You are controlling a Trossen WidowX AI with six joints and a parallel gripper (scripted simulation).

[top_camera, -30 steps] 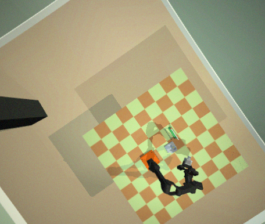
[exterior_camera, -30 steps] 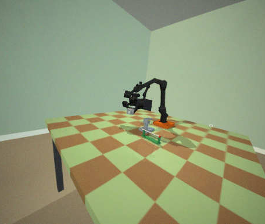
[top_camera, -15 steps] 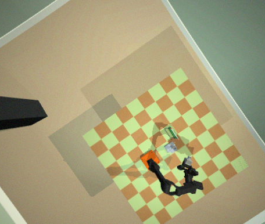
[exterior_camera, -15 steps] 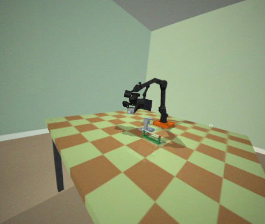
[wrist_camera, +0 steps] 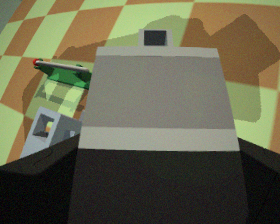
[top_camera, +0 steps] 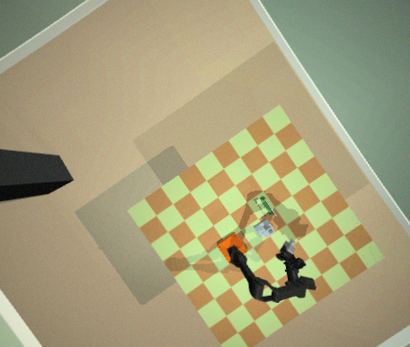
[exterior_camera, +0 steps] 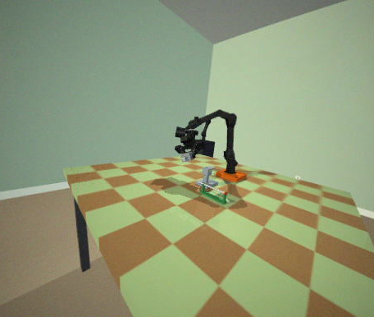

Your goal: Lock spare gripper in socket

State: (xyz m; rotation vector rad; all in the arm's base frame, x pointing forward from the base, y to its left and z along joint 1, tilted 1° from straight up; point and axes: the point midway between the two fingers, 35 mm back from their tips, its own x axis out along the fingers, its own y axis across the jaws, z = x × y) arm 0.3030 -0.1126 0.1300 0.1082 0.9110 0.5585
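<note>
Right now the mount is 13 cm to the left of my gripper tip, 7 cm below it and 5 cm behind it. Round my gripper tip: green rest (25 cm to the left, 10 cm below, 5 cm ahead); then spare gripper (1 cm ahead, 1 cm above).
</note>
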